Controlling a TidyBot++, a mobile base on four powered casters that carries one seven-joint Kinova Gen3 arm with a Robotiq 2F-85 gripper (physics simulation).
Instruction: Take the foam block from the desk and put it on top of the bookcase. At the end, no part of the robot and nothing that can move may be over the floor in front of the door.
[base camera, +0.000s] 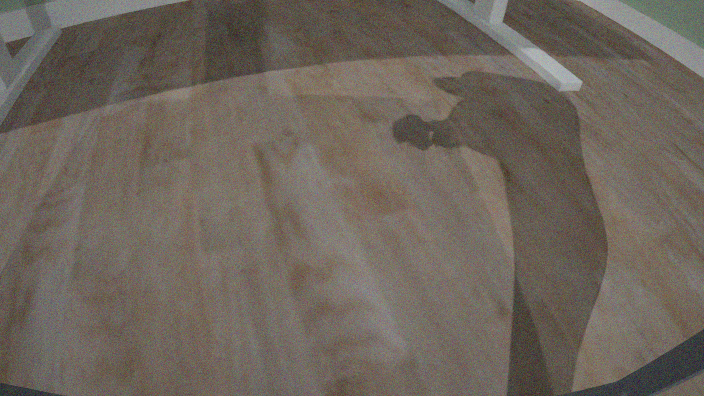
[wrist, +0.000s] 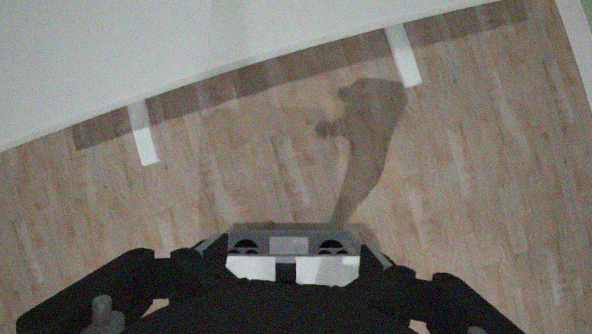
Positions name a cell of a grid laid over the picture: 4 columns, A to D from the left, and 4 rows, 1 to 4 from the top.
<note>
I see my gripper (wrist: B4) and a white desk (wrist: A1).
</note>
